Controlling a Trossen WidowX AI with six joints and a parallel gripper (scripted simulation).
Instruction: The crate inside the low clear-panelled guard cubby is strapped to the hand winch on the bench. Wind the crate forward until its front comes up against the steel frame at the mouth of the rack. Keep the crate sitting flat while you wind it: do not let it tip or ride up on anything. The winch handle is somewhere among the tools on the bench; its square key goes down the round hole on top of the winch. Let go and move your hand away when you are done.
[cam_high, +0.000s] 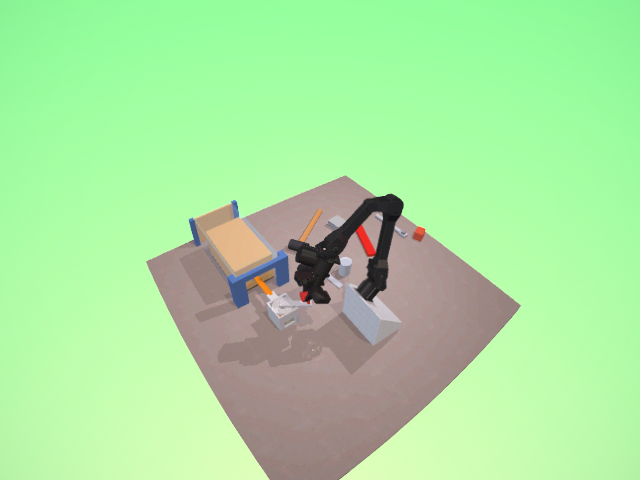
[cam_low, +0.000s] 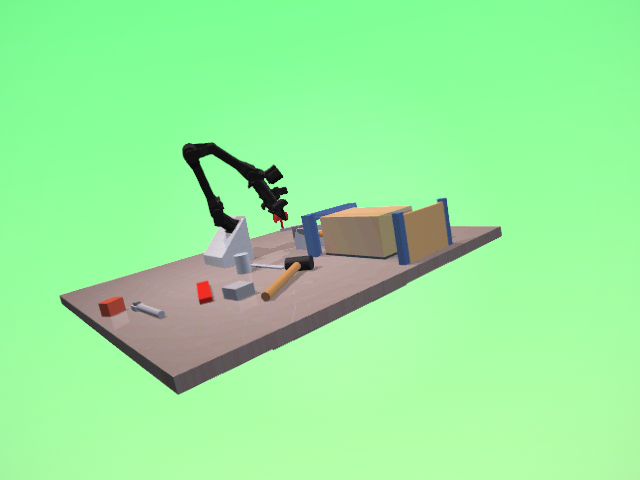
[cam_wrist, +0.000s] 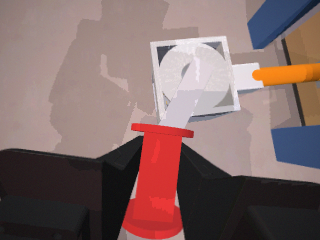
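My gripper tip is now 3 cm above the winch handle, 2 cm to the right of it and 2 cm short of it. The rest, counted from my gripper tip: flat steel bar: 20 cm to the right, 16 cm ahead, 13 cm below; then white winch: 10 cm below, 6 cm to the left, 3 cm ahead; then red grip: 2 cm to the right.
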